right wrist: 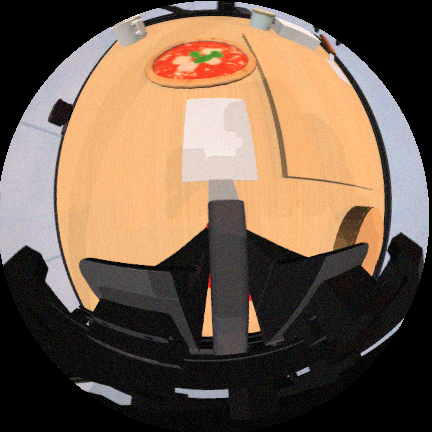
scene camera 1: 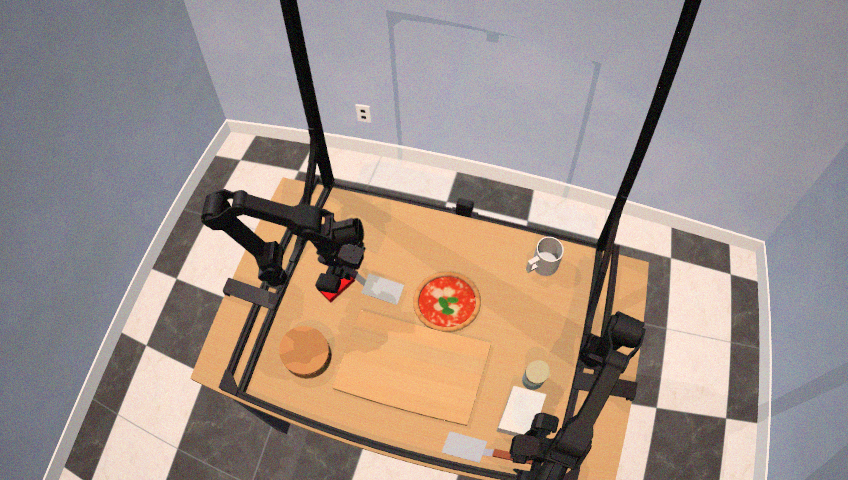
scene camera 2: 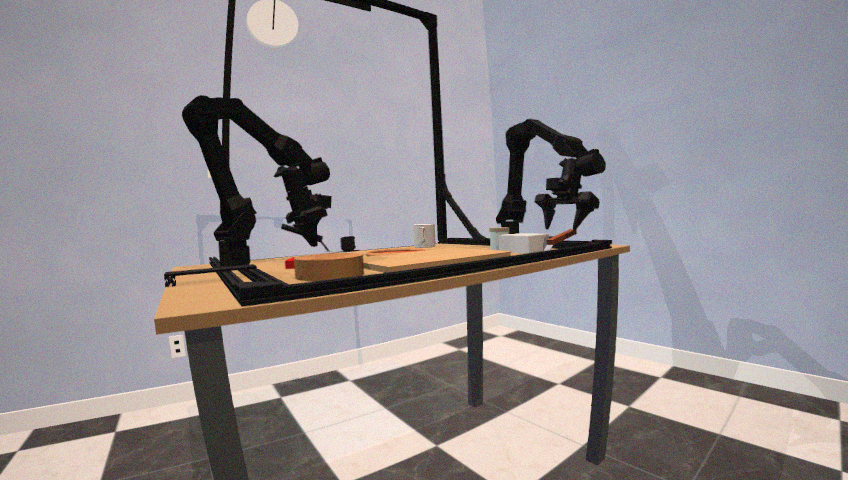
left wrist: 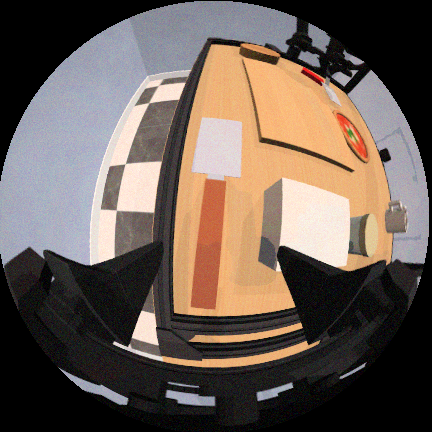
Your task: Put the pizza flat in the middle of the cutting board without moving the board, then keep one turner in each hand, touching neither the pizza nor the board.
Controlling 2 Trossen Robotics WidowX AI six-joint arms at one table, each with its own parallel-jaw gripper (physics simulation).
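The pizza (scene camera 1: 447, 301) (left wrist: 351, 136) (right wrist: 201, 64) lies flat on the table close beside the cutting board (scene camera 1: 416, 374) (left wrist: 295, 110) (right wrist: 320, 140), off its back edge; whether they touch is unclear. My right gripper (scene camera 2: 313, 242) (right wrist: 222, 232) is shut on the dark handle of one turner, whose pale blade (scene camera 1: 383, 288) (right wrist: 215, 140) points toward the pizza. The other turner (scene camera 2: 561, 237) (left wrist: 208, 240) has a red-brown handle, tilted up in scene camera 2, and a pale blade near the front rail. My left gripper (scene camera 2: 562, 228) (left wrist: 222, 250) is open and empty above that handle.
A white box (scene camera 1: 522, 409) (left wrist: 315, 220) stands beside the red-brown handle, with a jar (scene camera 1: 536, 374) (left wrist: 370, 235) behind it. A mug (scene camera 1: 547, 255) is at the back right. A round wooden block (scene camera 1: 304, 350) stands left of the board; a red block (scene camera 1: 336, 291) is below my right gripper.
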